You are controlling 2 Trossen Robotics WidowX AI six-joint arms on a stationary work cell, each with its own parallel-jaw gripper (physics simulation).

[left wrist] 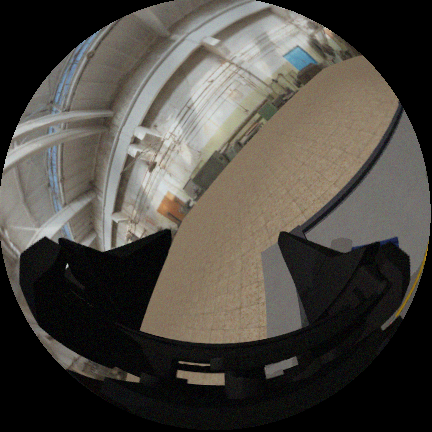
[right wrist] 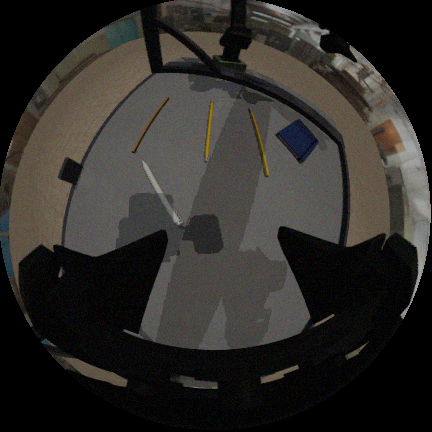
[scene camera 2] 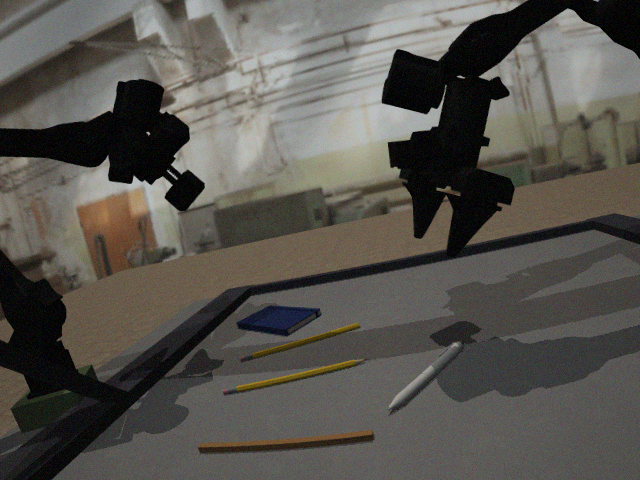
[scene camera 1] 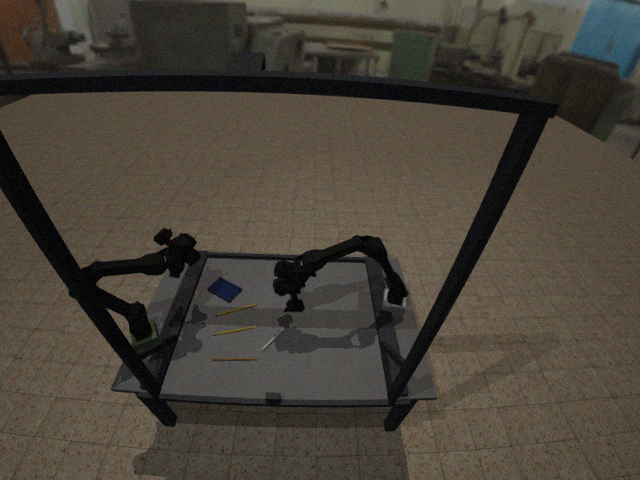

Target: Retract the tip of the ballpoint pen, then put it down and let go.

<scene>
My left gripper (scene camera 2: 169, 171) is open, holding nothing. An orange pencil (scene camera 2: 361, 436) rests on the table. Further things: my right gripper (scene camera 2: 432, 246), a white ballpoint pen (scene camera 2: 449, 353), a green object (scene camera 2: 30, 414) and a black frame of posts (scene camera 1: 207, 80).
My left gripper also shows in the left wrist view (left wrist: 226, 236). My right gripper shows as well in the right wrist view (right wrist: 223, 234). The black frame of posts is seen too in scene camera 2 (scene camera 2: 26, 363). The left wrist view does not show the white ballpoint pen: it is out of frame. The left wrist view does not show the orange pencil: it is out of frame.
</scene>
